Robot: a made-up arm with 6 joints. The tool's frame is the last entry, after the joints.
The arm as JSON. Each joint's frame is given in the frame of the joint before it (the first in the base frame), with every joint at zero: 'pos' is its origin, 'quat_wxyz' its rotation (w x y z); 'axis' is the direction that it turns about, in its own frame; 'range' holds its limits. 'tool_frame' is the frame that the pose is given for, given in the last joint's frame.
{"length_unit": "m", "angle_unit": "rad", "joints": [
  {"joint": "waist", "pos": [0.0, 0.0, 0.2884], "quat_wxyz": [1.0, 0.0, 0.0, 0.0], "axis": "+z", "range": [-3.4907, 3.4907]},
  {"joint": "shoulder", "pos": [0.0, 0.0, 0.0], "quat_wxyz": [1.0, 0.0, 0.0, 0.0], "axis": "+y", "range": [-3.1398, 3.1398]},
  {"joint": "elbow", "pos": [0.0, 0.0, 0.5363], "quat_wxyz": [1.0, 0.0, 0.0, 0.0], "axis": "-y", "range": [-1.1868, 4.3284]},
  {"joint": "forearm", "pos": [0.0, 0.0, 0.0], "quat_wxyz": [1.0, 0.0, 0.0, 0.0], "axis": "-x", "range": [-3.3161, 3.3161]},
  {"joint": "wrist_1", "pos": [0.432, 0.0, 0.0], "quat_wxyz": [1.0, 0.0, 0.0, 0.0], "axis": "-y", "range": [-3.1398, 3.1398]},
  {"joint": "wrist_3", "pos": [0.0, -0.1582, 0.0], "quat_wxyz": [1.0, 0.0, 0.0, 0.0], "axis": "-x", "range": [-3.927, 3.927]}
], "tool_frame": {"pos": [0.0, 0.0, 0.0], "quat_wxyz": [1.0, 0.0, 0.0, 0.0]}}
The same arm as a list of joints. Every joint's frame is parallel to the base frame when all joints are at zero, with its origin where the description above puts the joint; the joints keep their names.
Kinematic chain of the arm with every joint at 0, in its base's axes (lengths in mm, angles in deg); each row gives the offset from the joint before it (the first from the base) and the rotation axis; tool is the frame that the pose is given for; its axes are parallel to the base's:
waist: xyz 0 0 288.4 axis +z
shoulder: xyz 0 0 0 axis +y
elbow: xyz 0 0 536.3 axis -y
forearm: xyz 0 0 0 axis -x
wrist_1: xyz 432 0 0 axis -y
wrist_3: xyz 0 -158.2 0 axis -x
tool: xyz 0 0 0
Joint limits (deg, base to tool): -200..200 -179.9..179.9 -68..248 -190..190 -179.9..179.9 -225..225

